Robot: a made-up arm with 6 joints. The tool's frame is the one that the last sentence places.
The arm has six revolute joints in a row. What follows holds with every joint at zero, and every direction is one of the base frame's. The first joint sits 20.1 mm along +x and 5.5 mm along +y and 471.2 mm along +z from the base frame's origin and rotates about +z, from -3.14 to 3.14 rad. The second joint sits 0.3 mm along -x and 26.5 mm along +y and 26.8 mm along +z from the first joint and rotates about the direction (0, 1, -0.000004), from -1.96 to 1.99 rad. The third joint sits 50.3 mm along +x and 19.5 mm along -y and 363.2 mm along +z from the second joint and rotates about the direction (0, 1, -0.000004), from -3.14 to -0.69 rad. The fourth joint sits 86.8 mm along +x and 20.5 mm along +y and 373.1 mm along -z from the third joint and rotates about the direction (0, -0.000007, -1), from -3.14 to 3.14 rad. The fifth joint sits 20.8 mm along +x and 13.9 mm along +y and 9.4 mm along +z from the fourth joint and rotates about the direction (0, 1, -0.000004), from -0.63 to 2.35 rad. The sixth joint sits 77.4 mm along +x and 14 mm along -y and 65.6 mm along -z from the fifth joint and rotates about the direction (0, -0.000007, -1), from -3.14 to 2.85 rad. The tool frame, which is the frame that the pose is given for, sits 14.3 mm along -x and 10.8 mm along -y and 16.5 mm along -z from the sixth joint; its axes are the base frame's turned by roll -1.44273, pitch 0.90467 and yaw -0.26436 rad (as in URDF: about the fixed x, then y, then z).
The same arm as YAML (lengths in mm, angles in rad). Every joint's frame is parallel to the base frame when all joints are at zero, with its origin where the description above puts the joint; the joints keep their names.
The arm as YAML. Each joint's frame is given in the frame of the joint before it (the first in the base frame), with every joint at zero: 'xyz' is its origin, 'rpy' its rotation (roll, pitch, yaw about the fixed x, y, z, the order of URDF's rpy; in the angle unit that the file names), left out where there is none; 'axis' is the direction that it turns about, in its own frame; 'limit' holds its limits. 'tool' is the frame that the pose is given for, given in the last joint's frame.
units:
  length: mm
  angle: rad
joints:
  - name: joint 1
    type: revolute
    origin:
      xyz: [20.1, 5.5, 471.2]
    axis: "+z"
    limit:
      lower: -3.14
      upper: 3.14
  - name: joint 2
    type: revolute
    origin:
      xyz: [-0.3, 26.5, 26.8]
    axis: "+y"
    limit:
      lower: -1.96
      upper: 1.99
  - name: joint 3
    type: revolute
    origin:
      xyz: [50.3, -19.5, 363.2]
    axis: "+y"
    limit:
      lower: -3.14
      upper: -0.69
  - name: joint 4
    type: revolute
    origin:
      xyz: [86.8, 20.5, -373.1]
    axis: "-z"
    limit:
      lower: -3.14
      upper: 3.14
  - name: joint 5
    type: revolute
    origin:
      xyz: [20.8, 13.9, 9.4]
    axis: "+y"
    limit:
      lower: -0.63
      upper: 2.35
  - name: joint 6
    type: revolute
    origin:
      xyz: [77.4, -14.0, -65.6]
    axis: "-z"
    limit:
      lower: -3.14
      upper: 2.85
tool:
  origin:
    xyz: [-14.3, -10.8, -16.5]
    rpy: [-1.4427, 0.9047, -0.2644]

